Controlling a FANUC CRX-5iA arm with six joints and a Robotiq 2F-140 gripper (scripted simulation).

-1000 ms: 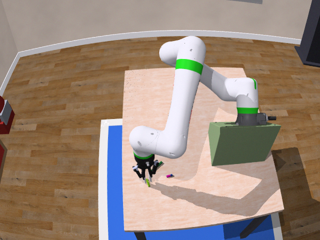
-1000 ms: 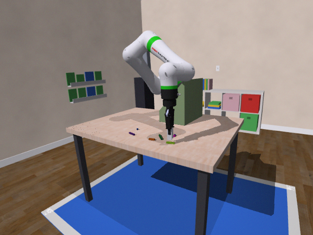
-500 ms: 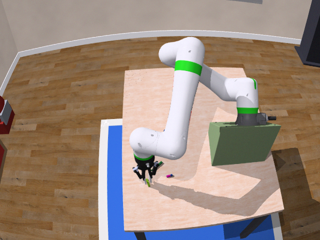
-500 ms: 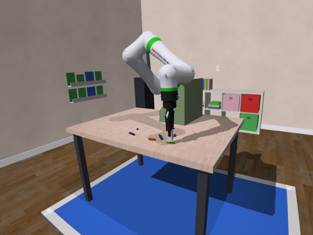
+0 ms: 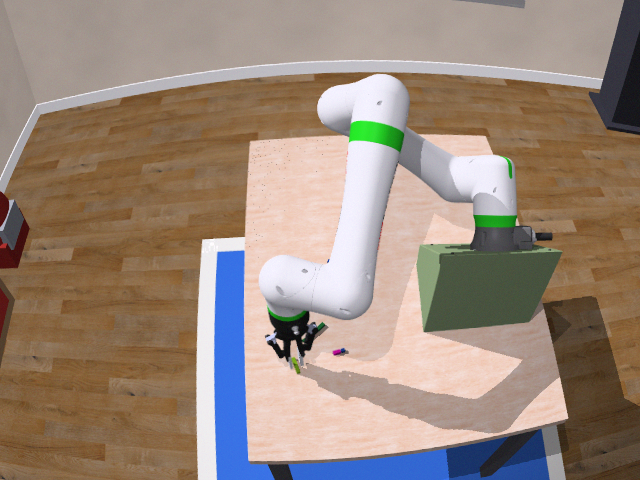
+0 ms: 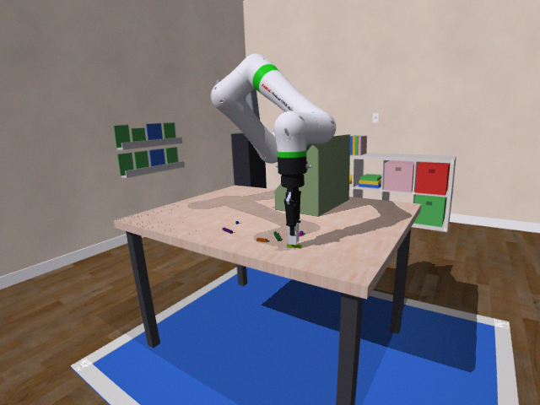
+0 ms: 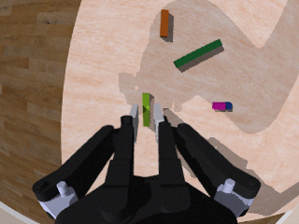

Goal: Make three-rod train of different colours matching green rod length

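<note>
Now: the lime rod 5 cm below my hand. Also, from my hand: magenta rod 11 cm behind, 5 cm to the right, 5 cm below; then orange rod 13 cm to the right, 5 cm below, 2 cm ahead; then green rod 11 cm to the right, 5 cm below, 4 cm behind.
</note>
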